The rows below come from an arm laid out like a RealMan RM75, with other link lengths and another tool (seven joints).
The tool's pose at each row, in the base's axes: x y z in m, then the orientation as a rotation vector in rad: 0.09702, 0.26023, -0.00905, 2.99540, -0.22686, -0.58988; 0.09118, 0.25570, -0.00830, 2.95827, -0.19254, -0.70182; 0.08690, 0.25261, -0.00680, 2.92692, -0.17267, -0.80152; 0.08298, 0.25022, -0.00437, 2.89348, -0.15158, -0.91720; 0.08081, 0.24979, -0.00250, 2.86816, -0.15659, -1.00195; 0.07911, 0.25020, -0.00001, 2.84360, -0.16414, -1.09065; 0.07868, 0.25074, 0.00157, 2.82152, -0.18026, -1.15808
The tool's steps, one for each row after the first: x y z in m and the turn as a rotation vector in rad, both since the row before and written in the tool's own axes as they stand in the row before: -0.00490, 0.00530, 0.00177, -0.02492, -0.07450, -0.02036; -0.00401, 0.00366, 0.00080, -0.01460, -0.06726, -0.01295; -0.00424, 0.00300, 0.00009, -0.00949, -0.07819, -0.01585; -0.00277, 0.00080, -0.00024, 0.00014, -0.05824, 0.00023; -0.00291, 0.00002, -0.00090, 0.00499, -0.06065, 0.00010; -0.00143, -0.00031, -0.00091, 0.00549, -0.04699, 0.00675
